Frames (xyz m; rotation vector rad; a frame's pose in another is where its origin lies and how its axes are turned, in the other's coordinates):
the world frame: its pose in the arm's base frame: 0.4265 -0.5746 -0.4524 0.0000 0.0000 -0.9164
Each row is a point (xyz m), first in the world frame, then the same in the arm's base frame.
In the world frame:
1: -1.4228 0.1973 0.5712
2: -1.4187 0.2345 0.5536
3: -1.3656 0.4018 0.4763
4: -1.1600 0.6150 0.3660
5: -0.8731 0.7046 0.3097
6: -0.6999 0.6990 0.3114
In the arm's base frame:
1: -0.2830 0.6744 0.1188
2: -0.2510 0.6938 0.1012
3: -0.0859 0.7535 0.0239
4: 0.2084 0.7201 -0.0864
5: 0.4541 0.5470 -0.1427
6: 0.5551 0.4062 -0.1410

